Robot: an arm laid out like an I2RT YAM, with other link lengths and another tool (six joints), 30 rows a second.
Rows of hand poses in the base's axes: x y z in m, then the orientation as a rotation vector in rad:
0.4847, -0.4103, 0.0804, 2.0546, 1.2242, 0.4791
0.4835, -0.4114, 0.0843, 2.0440, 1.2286, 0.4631
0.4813, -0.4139, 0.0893, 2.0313, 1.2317, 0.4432
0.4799, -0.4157, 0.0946, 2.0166, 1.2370, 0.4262
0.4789, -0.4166, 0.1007, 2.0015, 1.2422, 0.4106
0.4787, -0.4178, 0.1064, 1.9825, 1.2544, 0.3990
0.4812, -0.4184, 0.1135, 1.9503, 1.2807, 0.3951
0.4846, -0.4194, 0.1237, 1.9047, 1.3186, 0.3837
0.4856, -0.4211, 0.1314, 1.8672, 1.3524, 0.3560
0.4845, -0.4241, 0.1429, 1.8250, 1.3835, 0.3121
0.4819, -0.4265, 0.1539, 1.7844, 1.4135, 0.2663
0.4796, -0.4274, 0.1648, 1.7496, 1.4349, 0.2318
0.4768, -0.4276, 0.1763, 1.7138, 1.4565, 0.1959
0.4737, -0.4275, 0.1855, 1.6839, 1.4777, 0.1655
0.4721, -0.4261, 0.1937, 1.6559, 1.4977, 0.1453
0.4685, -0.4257, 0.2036, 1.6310, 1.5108, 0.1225
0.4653, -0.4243, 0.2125, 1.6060, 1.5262, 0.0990
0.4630, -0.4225, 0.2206, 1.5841, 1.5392, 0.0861
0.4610, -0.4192, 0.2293, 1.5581, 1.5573, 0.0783
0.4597, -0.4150, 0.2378, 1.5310, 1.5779, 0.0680
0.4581, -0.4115, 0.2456, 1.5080, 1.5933, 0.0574
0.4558, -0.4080, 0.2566, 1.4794, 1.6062, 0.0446
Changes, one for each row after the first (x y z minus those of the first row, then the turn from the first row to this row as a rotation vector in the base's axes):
-0.0012, -0.0011, 0.0039, -0.0153, 0.0058, 0.0009
-0.0034, -0.0036, 0.0089, -0.0344, 0.0123, 0.0003
-0.0048, -0.0054, 0.0142, -0.0531, 0.0175, 0.0025
-0.0058, -0.0063, 0.0203, -0.0716, 0.0217, 0.0053
-0.0060, -0.0075, 0.0260, -0.0898, 0.0253, 0.0151
-0.0035, -0.0081, 0.0331, -0.1120, 0.0255, 0.0404
-0.0001, -0.0091, 0.0433, -0.1456, 0.0298, 0.0754
0.0009, -0.0108, 0.0510, -0.1808, 0.0455, 0.1011
-0.0002, -0.0138, 0.0625, -0.2271, 0.0680, 0.1220
-0.0028, -0.0162, 0.0735, -0.2726, 0.0928, 0.1417
-0.0051, -0.0171, 0.0844, -0.3099, 0.1098, 0.1572
-0.0079, -0.0173, 0.0959, -0.3481, 0.1280, 0.1731
-0.0110, -0.0172, 0.1051, -0.3789, 0.1455, 0.1888
-0.0126, -0.0158, 0.1133, -0.4038, 0.1573, 0.2061
-0.0162, -0.0154, 0.1232, -0.4292, 0.1687, 0.2169
-0.0194, -0.0140, 0.1321, -0.4540, 0.1819, 0.2294
-0.0217, -0.0122, 0.1402, -0.4725, 0.1886, 0.2422
-0.0237, -0.0089, 0.1489, -0.4902, 0.1932, 0.2616
-0.0250, -0.0047, 0.1574, -0.5088, 0.2005, 0.2826
-0.0266, -0.0012, 0.1652, -0.5259, 0.2070, 0.2986
-0.0289, 0.0023, 0.1762, -0.5488, 0.2119, 0.3142

